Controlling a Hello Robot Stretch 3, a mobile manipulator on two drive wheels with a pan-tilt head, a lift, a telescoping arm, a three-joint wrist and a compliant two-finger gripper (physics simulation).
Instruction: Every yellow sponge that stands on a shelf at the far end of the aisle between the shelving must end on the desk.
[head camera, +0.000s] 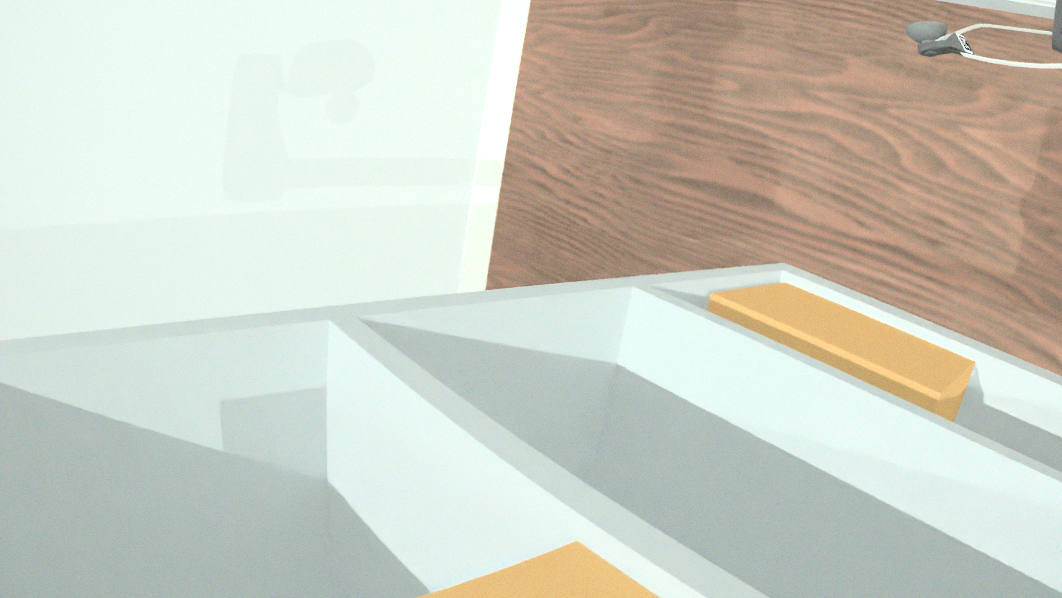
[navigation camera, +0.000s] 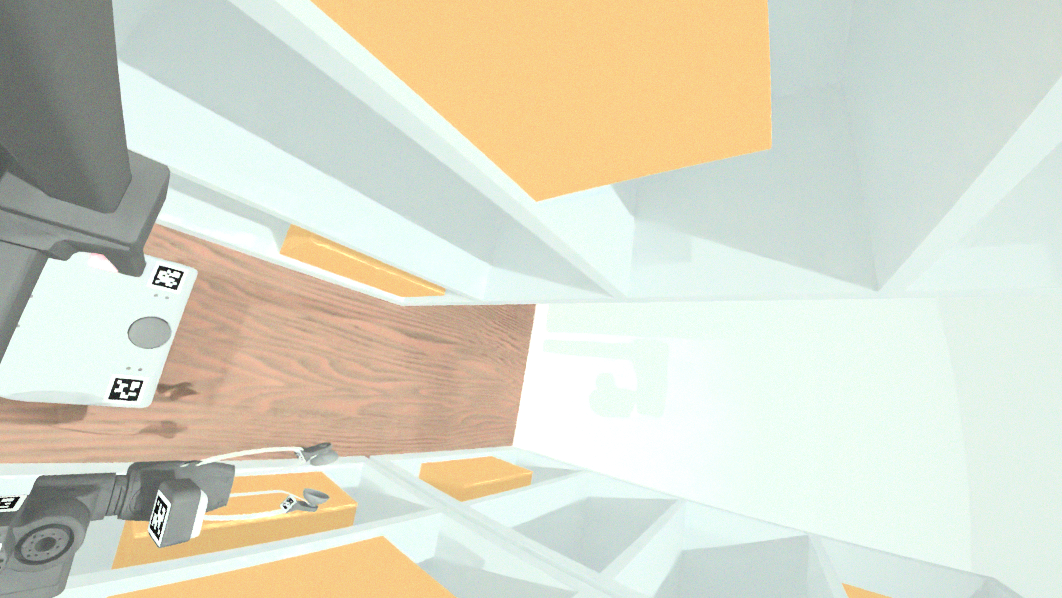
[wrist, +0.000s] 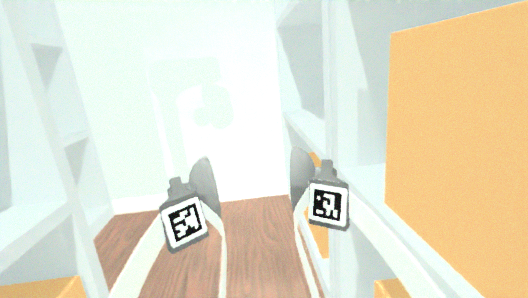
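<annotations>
There's a shelving unit here, and on it (head camera: 437, 439) and (navigation camera: 588, 248) are the same spot.
</annotations>
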